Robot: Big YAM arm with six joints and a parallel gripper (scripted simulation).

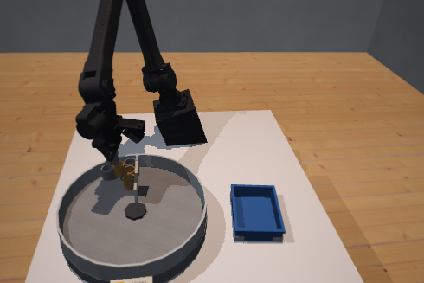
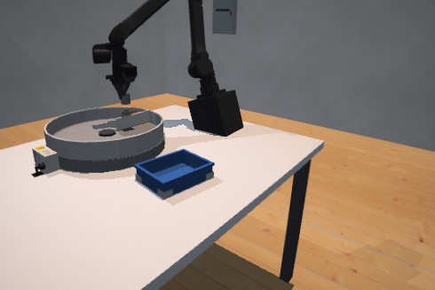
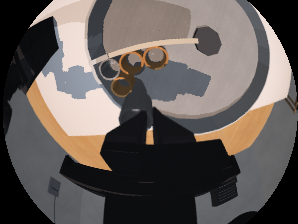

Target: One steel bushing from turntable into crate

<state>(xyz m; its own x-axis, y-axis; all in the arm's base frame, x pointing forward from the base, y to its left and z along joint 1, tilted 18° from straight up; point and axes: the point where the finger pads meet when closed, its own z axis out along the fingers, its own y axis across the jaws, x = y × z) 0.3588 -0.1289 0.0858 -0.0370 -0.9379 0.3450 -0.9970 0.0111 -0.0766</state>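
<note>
Right now the blue crate is 46 cm to the left of my hand, 13 cm below it and 6 cm ahead of it. The rest, counted from my hand: grey round turntable: 11 cm below, 11 cm ahead, 9 cm to the left.
</note>
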